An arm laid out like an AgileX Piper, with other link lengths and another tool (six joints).
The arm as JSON. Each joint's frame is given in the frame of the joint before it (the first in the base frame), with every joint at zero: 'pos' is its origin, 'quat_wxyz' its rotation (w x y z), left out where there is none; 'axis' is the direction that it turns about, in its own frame. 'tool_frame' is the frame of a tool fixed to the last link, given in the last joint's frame.
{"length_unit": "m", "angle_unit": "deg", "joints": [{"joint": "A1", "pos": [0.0, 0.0, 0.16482], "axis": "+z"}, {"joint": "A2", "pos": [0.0, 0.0, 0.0], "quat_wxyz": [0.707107, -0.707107, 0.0, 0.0], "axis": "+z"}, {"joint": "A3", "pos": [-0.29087, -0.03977, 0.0], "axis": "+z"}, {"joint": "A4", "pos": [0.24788, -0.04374, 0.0], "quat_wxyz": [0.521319, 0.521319, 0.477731, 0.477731], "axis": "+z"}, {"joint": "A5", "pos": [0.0, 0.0, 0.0], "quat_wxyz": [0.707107, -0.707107, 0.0, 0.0], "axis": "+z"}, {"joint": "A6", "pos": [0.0, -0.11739, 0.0], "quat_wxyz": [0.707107, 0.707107, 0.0, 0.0], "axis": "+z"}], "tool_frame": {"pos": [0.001, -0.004, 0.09], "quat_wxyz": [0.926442, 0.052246, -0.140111, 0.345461]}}
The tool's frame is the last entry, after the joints.
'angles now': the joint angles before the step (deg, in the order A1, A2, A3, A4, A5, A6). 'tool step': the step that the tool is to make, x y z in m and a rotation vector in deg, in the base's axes. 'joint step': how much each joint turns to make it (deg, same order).
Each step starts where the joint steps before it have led.
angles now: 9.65, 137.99, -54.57, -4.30, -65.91, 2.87
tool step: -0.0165, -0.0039, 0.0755, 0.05, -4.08, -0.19
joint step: 0.01, -13.51, 7.32, 0.27, 2.20, -0.56
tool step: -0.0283, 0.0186, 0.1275, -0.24, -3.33, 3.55
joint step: 2.28, -24.11, 1.78, -2.76, 19.03, 2.04
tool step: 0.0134, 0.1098, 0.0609, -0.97, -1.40, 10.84
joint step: 12.06, 1.01, -17.80, -0.36, 15.86, 0.19
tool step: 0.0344, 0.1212, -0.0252, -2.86, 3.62, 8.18
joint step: 9.55, 17.12, -25.08, 0.00, 12.60, 0.00
